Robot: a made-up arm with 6 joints.
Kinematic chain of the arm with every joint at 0, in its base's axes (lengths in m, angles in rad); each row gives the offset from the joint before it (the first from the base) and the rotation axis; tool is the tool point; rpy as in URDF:
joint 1: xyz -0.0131 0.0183 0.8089 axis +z
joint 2: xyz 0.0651 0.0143 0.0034 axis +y
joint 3: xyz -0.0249 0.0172 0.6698 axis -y
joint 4: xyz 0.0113 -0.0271 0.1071 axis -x
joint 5: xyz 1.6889 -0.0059 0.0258 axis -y
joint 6: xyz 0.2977 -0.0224 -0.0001 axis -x
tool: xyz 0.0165 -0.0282 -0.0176 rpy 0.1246 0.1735 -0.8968
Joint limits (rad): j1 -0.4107..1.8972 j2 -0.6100..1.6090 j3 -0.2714..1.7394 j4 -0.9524..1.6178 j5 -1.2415..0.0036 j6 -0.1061..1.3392
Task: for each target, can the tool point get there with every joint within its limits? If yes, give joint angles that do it. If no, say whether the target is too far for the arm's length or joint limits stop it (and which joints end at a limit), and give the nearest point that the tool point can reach.
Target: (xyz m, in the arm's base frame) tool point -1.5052 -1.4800 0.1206
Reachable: no: joint limits stop it (at a limit: joint 1, joint 2, joint 3, joint 5, joint 6) | nearest point 0.0263 -0.2505 -0.8703 | short by 2.200 m
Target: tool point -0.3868 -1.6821 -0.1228
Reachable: no: joint limits stop it (at a limit: joint 1, joint 3, joint 5, joint 6) | nearest point 0.3773 -0.4496 -0.8417 | short by 1.619 m
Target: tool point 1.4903 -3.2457 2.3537
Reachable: no: too far | nearest point 0.6024 -1.7578 2.6567 | short by 1.759 m
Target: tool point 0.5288 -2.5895 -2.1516
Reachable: no: too far | nearest point 1.0133 -0.6929 -0.9961 | short by 2.273 m
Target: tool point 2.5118 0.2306 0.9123
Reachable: yes | joints 0.0831 1.0291 0.9406 -0.2823 -0.8186 0.9346
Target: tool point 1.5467 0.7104 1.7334
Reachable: yes | joints 0.4356 -0.2696 -0.0412 -0.0905 -0.9890 0.0609
